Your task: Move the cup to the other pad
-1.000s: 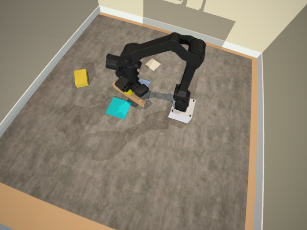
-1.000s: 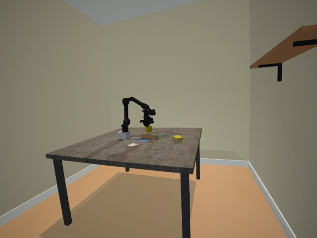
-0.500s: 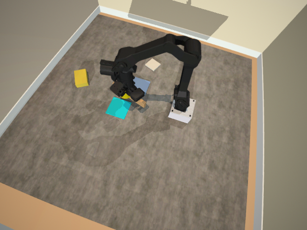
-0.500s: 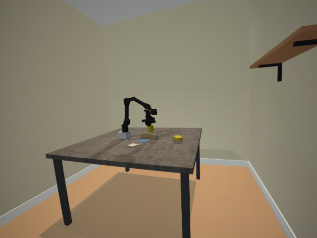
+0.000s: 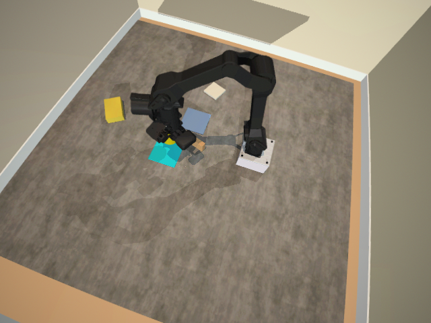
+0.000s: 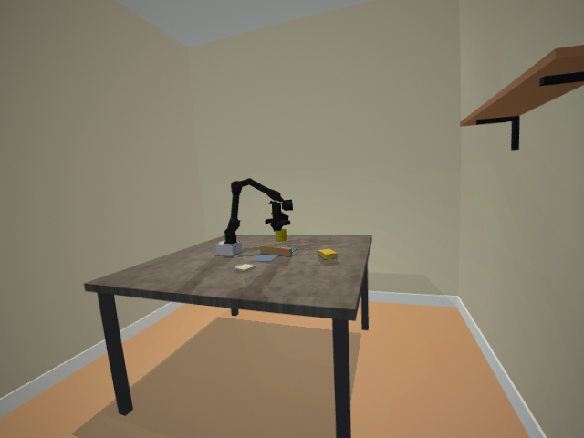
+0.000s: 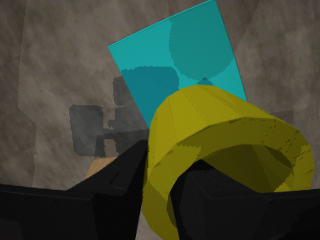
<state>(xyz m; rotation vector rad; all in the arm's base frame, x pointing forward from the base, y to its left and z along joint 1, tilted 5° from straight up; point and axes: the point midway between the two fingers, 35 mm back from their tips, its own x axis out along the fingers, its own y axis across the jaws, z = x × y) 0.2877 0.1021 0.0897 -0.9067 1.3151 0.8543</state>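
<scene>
My gripper tip is 4 cm short of the cyan pad, 2 cm to the right of it and 11 cm above it. Round my gripper tip: wooden bar: 1 cm ahead, 8 cm to the right, 9 cm below; then yellow cup: 2 cm ahead, 1 cm to the right; then blue marble: 1 cm ahead, 2 cm to the right, 2 cm below.
</scene>
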